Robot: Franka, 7 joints.
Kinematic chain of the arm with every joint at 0, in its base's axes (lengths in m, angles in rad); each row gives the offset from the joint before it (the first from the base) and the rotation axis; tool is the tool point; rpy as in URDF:
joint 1: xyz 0 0 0.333 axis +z
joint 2: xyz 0 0 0 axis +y
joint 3: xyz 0 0 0.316 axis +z
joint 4: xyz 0.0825 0 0 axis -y
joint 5: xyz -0.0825 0 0.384 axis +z
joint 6: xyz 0 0 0 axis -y
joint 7: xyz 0.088 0 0 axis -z
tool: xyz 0 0 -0.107 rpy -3.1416 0 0
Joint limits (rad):
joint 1: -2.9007..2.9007
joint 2: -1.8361..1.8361
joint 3: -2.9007..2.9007
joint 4: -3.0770..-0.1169
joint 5: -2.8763..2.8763
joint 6: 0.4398..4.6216
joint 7: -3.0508..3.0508
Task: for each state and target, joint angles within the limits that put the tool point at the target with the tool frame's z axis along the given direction. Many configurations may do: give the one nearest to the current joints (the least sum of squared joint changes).
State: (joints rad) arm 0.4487 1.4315 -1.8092 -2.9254 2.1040 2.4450 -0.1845
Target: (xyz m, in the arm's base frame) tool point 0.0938 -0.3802 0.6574 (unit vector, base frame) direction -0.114 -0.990 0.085
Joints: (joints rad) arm 0.3046 1.4773 -2.2363 -2.3416 2.0922 2.5748 -0.1845
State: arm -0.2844 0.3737 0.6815 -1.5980 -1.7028 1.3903 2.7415
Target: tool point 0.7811 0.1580 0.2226 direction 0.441 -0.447 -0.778
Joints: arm -0.1986 1.1903 0.8122 -1.0466 -1.5493 2.0064 2.7415
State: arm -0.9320 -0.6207 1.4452 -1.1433 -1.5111 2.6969 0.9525
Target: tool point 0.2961 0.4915 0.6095 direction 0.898 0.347 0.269
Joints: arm -0.6410 -0.7859 1.2133 -1.8465 -1.9580 2.8880 0.9525
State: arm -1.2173 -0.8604 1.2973 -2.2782 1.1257 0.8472 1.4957
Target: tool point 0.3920 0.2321 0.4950 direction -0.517 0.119 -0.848
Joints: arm -1.2331 -0.9553 1.1579 -1.9465 0.8633 0.9188 1.4957
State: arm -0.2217 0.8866 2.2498 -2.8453 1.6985 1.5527 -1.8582
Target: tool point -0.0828 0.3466 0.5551 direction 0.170 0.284 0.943
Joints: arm -0.0801 1.2911 2.0046 -2.7618 2.4104 1.4323 -1.8582
